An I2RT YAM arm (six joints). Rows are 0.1 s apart.
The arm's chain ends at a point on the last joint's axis. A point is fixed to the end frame.
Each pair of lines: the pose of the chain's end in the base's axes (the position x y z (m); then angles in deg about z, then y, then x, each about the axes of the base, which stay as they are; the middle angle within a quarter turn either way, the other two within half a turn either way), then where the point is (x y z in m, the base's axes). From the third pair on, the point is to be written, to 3 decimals.
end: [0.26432 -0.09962 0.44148 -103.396 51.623 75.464]
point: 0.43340 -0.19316 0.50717
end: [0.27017 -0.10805 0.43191 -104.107 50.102 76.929]
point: 0.43667 -0.20726 0.49585
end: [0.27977 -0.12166 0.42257 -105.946 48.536 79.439]
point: 0.444 -0.227 0.482
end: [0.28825 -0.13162 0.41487 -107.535 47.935 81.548]
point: 0.452 -0.240 0.470
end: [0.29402 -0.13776 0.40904 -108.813 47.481 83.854]
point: 0.457 -0.249 0.459
